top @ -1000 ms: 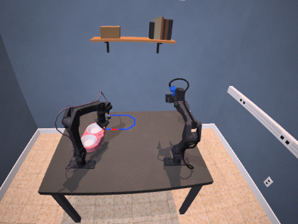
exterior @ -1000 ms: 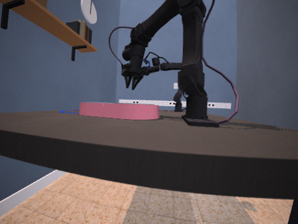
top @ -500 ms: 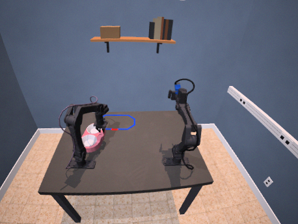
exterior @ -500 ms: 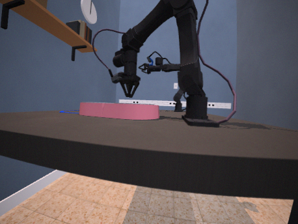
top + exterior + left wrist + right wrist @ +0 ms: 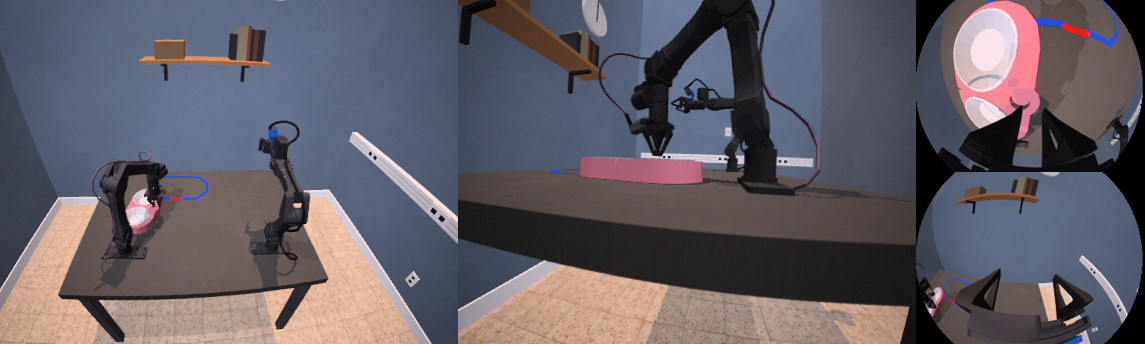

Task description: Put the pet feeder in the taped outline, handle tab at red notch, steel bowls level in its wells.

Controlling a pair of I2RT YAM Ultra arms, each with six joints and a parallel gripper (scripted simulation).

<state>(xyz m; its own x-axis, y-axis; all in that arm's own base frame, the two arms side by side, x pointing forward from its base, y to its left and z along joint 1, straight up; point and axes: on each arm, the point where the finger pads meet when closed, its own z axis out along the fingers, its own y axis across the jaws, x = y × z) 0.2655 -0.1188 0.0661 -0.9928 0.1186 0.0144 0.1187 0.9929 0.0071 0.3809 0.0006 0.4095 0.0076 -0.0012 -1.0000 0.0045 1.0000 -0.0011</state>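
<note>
Right now the pink pet feeder is 10 mm ahead of my left hand, 80 mm to the left of it and 40 mm below it. Also, from my left hand: blue taped outline 240 mm ahead, 90 mm to the right, 70 mm below; then steel bowl 90 mm ahead, 80 mm to the left, 30 mm below.
</note>
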